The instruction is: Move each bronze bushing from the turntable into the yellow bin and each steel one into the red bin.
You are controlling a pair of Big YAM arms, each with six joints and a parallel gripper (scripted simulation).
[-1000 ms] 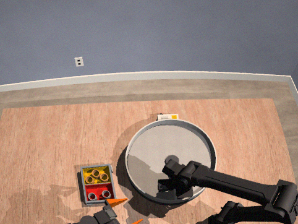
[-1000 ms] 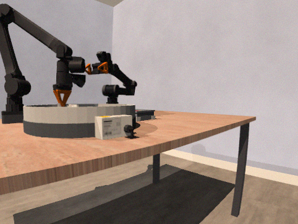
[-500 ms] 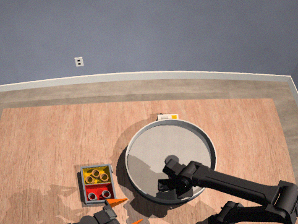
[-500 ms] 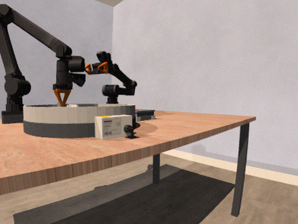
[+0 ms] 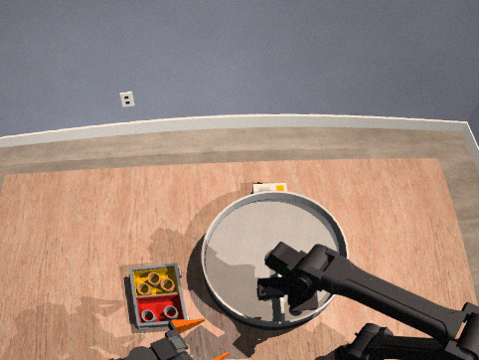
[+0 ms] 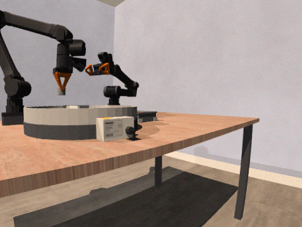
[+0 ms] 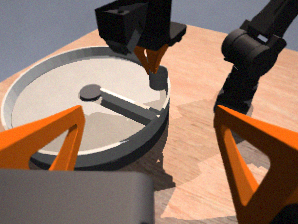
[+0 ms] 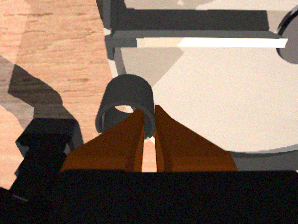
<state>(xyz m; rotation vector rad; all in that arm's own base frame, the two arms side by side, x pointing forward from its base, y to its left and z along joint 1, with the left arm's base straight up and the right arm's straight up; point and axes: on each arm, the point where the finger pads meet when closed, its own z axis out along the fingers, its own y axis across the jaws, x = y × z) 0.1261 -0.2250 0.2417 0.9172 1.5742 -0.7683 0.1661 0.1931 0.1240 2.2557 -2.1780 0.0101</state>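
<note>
Right now my right hand is 36 cm to the right of the red bin, 15 cm above it and 6 cm short of it. Round my right hand: turntable 17 cm ahead, 11 cm below, 1 cm to the left; then yellow bin 36 cm to the left, 15 cm below, 15 cm ahead.
</note>
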